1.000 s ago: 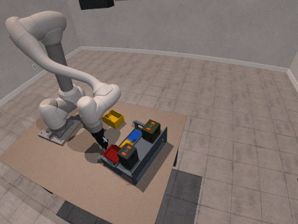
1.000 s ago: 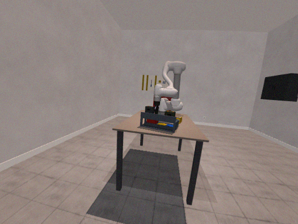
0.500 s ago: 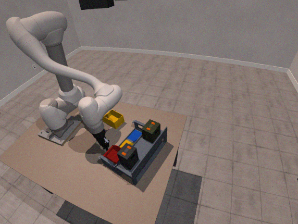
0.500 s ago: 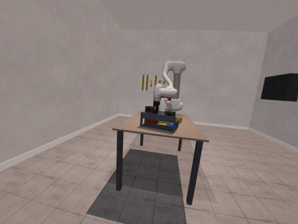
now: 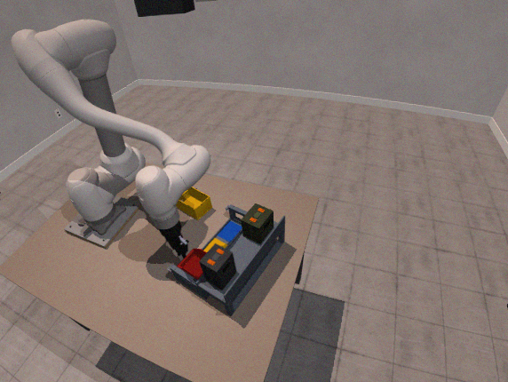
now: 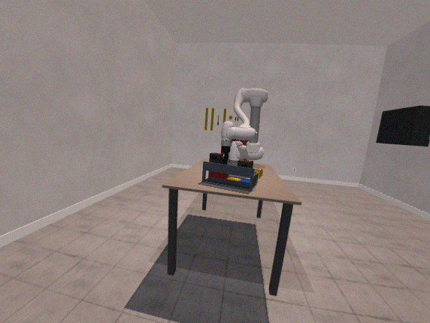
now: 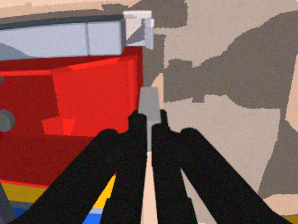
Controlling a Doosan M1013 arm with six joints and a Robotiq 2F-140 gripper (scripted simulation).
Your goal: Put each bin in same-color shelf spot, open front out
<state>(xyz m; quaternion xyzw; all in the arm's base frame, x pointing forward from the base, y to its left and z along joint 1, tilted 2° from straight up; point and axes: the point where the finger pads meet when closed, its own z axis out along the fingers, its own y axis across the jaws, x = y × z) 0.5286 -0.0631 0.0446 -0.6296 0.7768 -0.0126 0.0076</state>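
The red bin is 90 mm ahead of my hand, 20 mm to the right of it and 10 mm below it. Also, from my hand: yellow bin 290 mm to the left, 140 mm behind, 20 mm below; then grey shelf 240 mm ahead, 70 mm to the left, 50 mm above.
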